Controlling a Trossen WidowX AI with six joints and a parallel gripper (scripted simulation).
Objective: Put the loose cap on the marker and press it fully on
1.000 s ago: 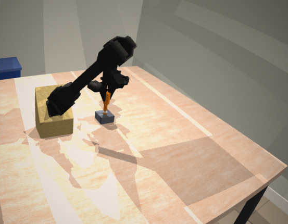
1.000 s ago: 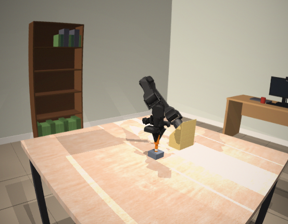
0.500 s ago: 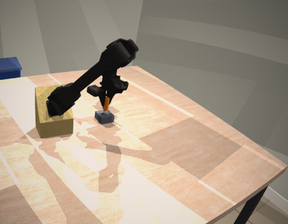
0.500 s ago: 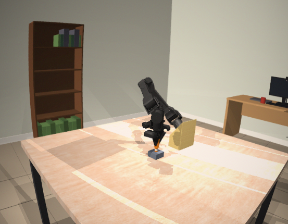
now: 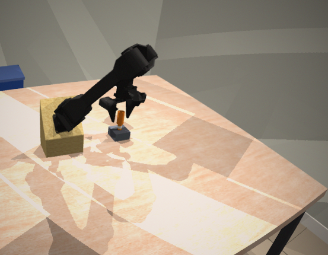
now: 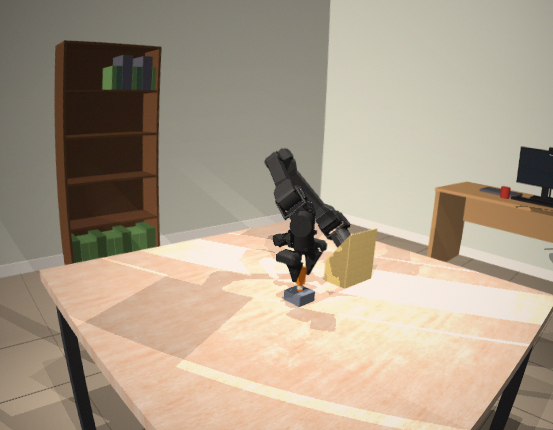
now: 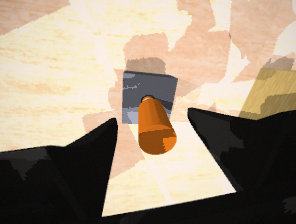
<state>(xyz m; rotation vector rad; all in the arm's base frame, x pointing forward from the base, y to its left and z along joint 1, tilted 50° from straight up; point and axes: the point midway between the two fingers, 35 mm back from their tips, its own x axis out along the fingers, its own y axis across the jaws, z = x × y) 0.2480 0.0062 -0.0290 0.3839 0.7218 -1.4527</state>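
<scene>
The orange marker lies right at my gripper tip. Round my gripper tip: orange cap (1 cm above).
</scene>
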